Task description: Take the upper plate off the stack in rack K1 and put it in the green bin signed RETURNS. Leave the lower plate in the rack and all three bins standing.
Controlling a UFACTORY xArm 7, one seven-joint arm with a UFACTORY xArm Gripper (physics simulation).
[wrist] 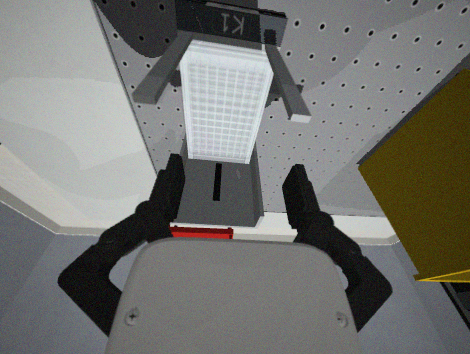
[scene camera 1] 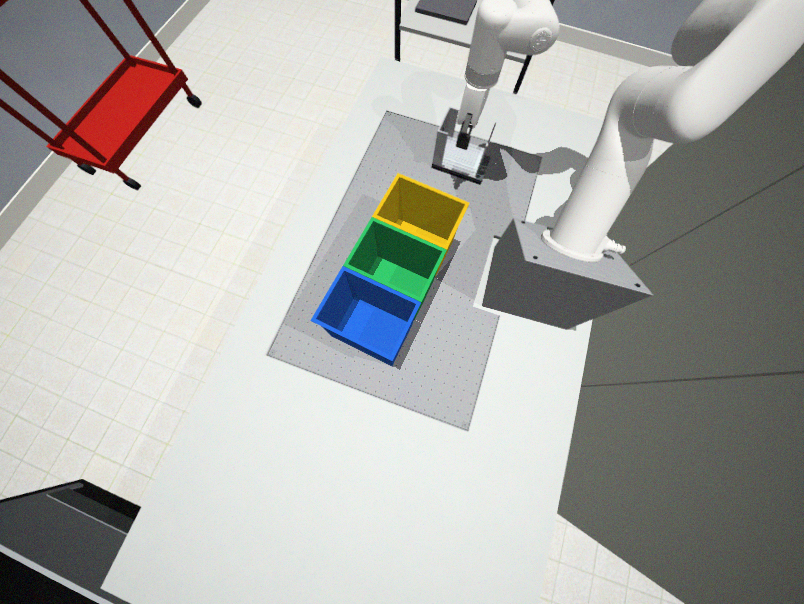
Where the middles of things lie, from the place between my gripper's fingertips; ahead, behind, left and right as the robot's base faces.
Labels:
The yellow bin (scene camera 1: 423, 211) is 4 cm ahead of my hand, 30 cm to the left of it and 3 cm below it. Also, from my hand: green bin (scene camera 1: 390, 256): 6 cm ahead, 43 cm to the left, 3 cm below; blue bin (scene camera 1: 371, 317): 8 cm ahead, 56 cm to the left, 3 cm below.

